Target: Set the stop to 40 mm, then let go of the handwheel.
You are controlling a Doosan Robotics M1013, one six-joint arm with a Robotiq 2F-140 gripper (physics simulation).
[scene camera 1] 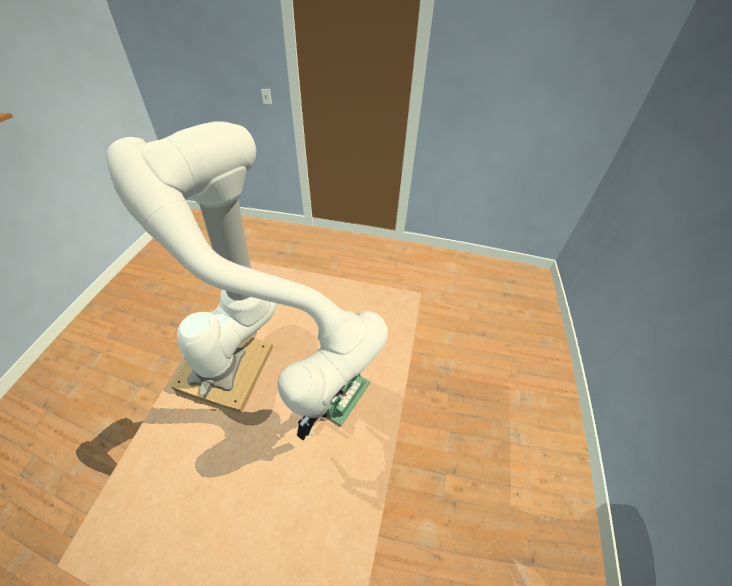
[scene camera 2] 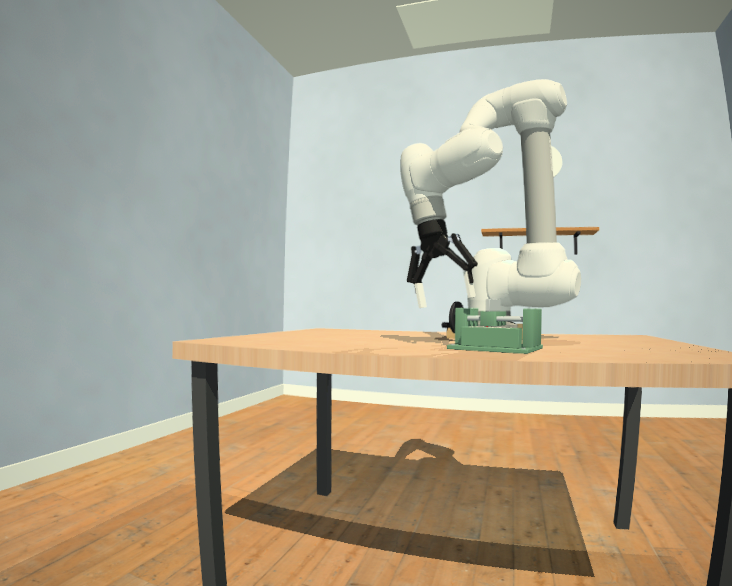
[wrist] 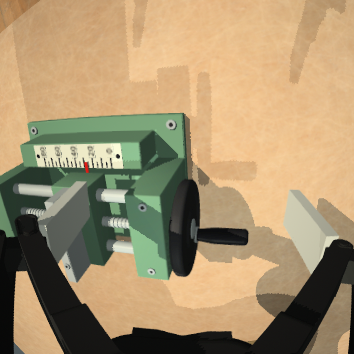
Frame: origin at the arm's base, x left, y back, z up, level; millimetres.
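Where they show: gripper, fingertip midpoint: (scene camera 2: 446,302) (wrist: 186,204); arm's base, origin of the base link: (scene camera 1: 217,366).
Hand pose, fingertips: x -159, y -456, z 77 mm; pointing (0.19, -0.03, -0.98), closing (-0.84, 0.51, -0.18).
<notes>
Things, the pixels of their centre, and the offset from my fingertips. "pt": a spot on its surface instead.
- green stop unit, body centre: (wrist: 84,196) (scene camera 2: 496,328) (scene camera 1: 338,387) dz -63, dx +125, dy -26 mm
- white scale, surface spot: (wrist: 77,156) pt dz -58, dx +100, dy -65 mm
- black handwheel, surface spot: (wrist: 185,227) pt dz -22, dx +21, dy +26 mm
- unit's sliding carriage, body centre: (wrist: 85,218) (scene camera 2: 493,318) dz -38, dx +119, dy -10 mm
The green stop unit (scene camera 1: 341,418) (scene camera 2: 490,337) (wrist: 107,122) stands on the table. In the wrist view its red pointer (wrist: 86,167) stands between the 20 and 40 marks of the white scale (wrist: 77,156), near 30. The black handwheel (scene camera 2: 455,317) (wrist: 185,227) is on the unit's side, its crank handle (scene camera 2: 446,325) (wrist: 222,236) pointing outward. My gripper (scene camera 2: 445,300) (wrist: 186,204) is wide open and empty above the handwheel. In the wrist view one pad overlaps the unit's carriage and the other is beyond the handle. In scene camera 1 the arm hides the handwheel.
The unit's sliding carriage (wrist: 97,220) sits on metal rods. The arm's base is bolted to a wooden board (scene camera 1: 251,372) beside the unit on the table (scene camera 1: 244,525) (scene camera 2: 366,365). A wall shelf (scene camera 2: 518,231) is behind the arm.
</notes>
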